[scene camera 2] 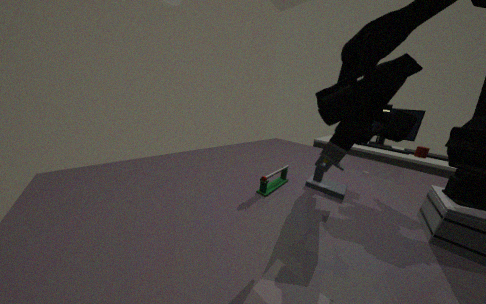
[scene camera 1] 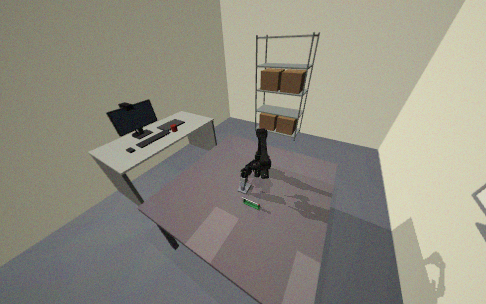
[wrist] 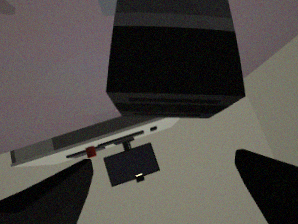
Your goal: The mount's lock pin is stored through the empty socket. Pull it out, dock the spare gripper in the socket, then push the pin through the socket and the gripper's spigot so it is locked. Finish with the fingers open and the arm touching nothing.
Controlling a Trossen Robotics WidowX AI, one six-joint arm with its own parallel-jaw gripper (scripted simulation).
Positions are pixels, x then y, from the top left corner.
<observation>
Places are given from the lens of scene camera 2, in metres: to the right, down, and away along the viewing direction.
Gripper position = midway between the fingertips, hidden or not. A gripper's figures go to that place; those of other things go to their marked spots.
my gripper [scene camera 2: 353, 127]: 0.32, -0.07, 0.40
grey mount [scene camera 2: 334, 189]: 0.27, 0.11, 0.41
</observation>
